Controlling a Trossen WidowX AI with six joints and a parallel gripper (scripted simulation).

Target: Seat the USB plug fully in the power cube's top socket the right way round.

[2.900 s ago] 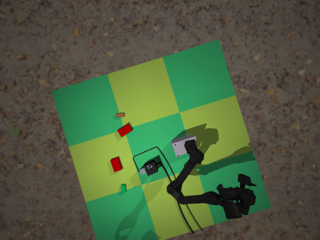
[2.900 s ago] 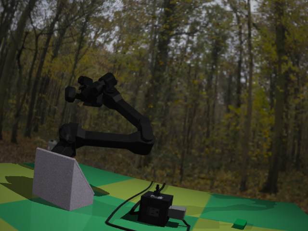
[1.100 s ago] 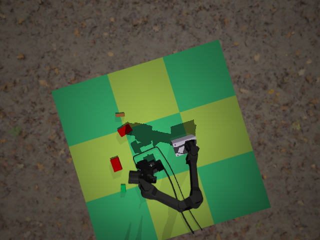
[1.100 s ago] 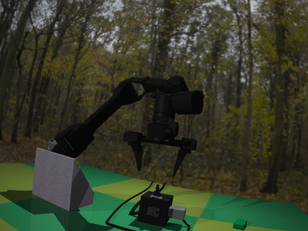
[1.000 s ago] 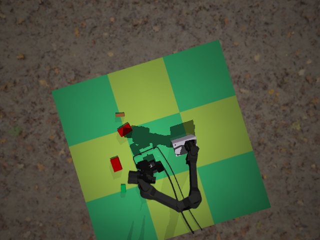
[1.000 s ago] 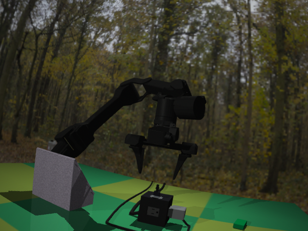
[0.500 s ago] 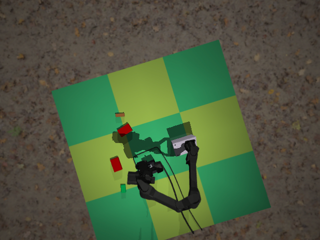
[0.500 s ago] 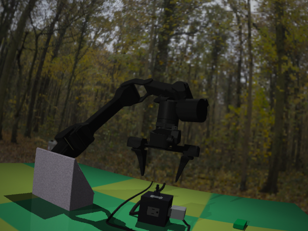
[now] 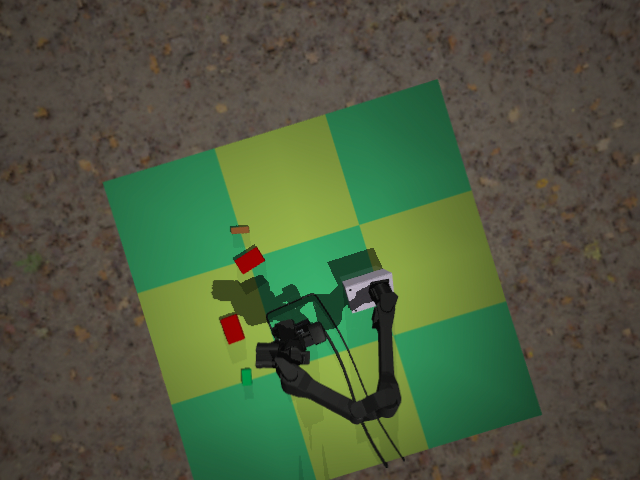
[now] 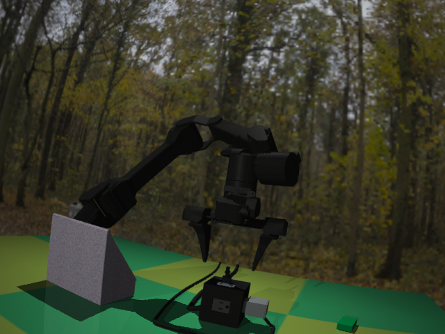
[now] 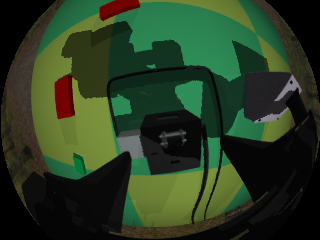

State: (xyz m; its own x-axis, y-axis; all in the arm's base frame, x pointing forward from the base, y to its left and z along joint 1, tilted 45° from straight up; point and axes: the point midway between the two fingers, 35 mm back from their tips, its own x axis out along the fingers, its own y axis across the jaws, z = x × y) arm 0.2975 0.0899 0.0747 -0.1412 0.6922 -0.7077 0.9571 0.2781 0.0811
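The dark USB plug lies 20 mm below my gripper tip. Round my gripper tip: green block: 220 mm ahead, 150 mm to the left, 110 mm below; brown block: 160 mm ahead, 390 mm to the right, 110 mm below; light USB socket: 10 mm to the left, 40 mm below.
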